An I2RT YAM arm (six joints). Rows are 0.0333 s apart.
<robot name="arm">
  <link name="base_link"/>
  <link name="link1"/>
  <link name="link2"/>
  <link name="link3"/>
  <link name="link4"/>
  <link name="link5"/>
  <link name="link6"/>
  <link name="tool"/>
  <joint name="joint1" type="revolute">
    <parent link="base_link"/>
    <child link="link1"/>
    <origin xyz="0 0 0.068"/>
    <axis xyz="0 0 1"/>
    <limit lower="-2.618" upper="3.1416"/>
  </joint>
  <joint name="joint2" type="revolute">
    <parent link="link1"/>
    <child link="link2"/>
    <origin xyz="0.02 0.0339 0.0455" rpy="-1.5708 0 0"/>
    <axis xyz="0 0 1"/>
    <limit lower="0" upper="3.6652"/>
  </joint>
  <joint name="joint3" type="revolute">
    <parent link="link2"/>
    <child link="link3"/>
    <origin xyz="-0.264 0 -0.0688" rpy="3.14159 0 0"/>
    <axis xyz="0 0 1"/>
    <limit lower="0" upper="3.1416"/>
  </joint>
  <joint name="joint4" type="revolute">
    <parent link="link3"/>
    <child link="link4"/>
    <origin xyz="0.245 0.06 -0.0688"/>
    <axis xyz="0 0 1"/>
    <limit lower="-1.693" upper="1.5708"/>
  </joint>
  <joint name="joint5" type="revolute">
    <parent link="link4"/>
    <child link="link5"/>
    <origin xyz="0.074 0.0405 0.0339" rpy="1.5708 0 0"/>
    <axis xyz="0 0 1"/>
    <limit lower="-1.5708" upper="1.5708"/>
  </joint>
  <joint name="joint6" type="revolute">
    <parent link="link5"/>
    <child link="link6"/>
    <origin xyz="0.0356 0 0.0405" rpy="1.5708 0 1.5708"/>
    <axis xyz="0 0 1"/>
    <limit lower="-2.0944" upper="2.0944"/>
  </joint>
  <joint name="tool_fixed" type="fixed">
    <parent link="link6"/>
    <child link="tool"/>
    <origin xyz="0 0 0" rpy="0 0 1.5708"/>
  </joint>
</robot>
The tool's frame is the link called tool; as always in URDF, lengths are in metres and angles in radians.
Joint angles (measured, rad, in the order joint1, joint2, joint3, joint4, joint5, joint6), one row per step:
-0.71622 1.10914 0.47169 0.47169 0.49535 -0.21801
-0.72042 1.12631 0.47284 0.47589 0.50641 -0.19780
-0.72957 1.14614 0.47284 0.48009 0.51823 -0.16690
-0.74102 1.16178 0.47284 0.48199 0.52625 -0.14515
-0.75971 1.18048 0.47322 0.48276 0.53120 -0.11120
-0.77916 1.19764 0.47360 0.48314 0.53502 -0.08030
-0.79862 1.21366 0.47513 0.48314 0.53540 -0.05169
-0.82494 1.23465 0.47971 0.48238 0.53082 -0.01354
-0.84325 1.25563 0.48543 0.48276 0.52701 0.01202
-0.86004 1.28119 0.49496 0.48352 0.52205 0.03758
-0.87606 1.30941 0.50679 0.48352 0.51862 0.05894
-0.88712 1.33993 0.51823 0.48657 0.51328 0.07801
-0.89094 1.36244 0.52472 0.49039 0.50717 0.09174
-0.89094 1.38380 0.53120 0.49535 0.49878 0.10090
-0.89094 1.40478 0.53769 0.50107 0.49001 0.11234
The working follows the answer.
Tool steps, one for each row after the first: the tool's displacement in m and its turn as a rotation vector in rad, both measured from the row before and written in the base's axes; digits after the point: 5 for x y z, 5 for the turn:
0.00062 -0.00234 -0.00292 0.01312 -0.00866 -0.01813
-0.00019 -0.00328 -0.00393 0.01850 -0.01575 -0.02573
-0.00096 -0.00324 -0.00328 0.01446 -0.00918 -0.02306
-0.00200 -0.00462 -0.00400 0.02046 -0.01849 -0.02980
-0.00239 -0.00456 -0.00373 0.01845 -0.01690 -0.02930
-0.00240 -0.00449 -0.00318 0.01667 -0.01693 -0.02587
-0.00310 -0.00616 -0.00349 0.02104 -0.02541 -0.03047
-0.00160 -0.00501 -0.00308 0.01642 -0.01516 -0.02075
-0.00072 -0.00553 -0.00302 0.01675 -0.01538 -0.01848
-0.00039 -0.00589 -0.00314 0.01649 -0.01054 -0.01842
0.00075 -0.00530 -0.00371 0.01619 -0.00924 -0.01133
0.00133 -0.00299 -0.00331 0.01267 -0.00689 -0.00207
0.00220 -0.00230 -0.00301 0.01084 -0.00465 0.00511
0.00219 -0.00227 -0.00292 0.01047 -0.00764 0.00464

Tool pose at each row, in the base's axes (x y z in m, rotation vector in rad; rounded; the steps above come from the unrounded poses):
0.16907 -0.16960 0.23489 0.82137 1.65783 -1.09818
0.16970 -0.17194 0.23197 0.84998 1.65491 -1.09584
0.16951 -0.17522 0.22804 0.89192 1.64748 -1.09032
0.16855 -0.17845 0.22476 0.92607 1.64309 -1.08973
0.16655 -0.18308 0.22076 0.97398 1.63276 -1.08321
0.16416 -0.18763 0.21703 1.01939 1.62195 -1.07848
0.16176 -0.19212 0.21385 1.06040 1.61062 -1.07240
0.15866 -0.19828 0.21035 1.11149 1.59331 -1.06010
0.15706 -0.20329 0.20727 1.14673 1.58426 -1.05153
0.15634 -0.20882 0.20425 1.18012 1.57591 -1.04088
0.15595 -0.21471 0.20111 1.21150 1.57089 -1.03377
0.15670 -0.22000 0.19740 1.23581 1.56971 -1.02314
0.15804 -0.22299 0.19409 1.24857 1.57216 -1.01068
0.16023 -0.22529 0.19109 1.25285 1.57844 -0.99659
0.16242 -0.22756 0.18817 1.25820 1.58191 -0.98070

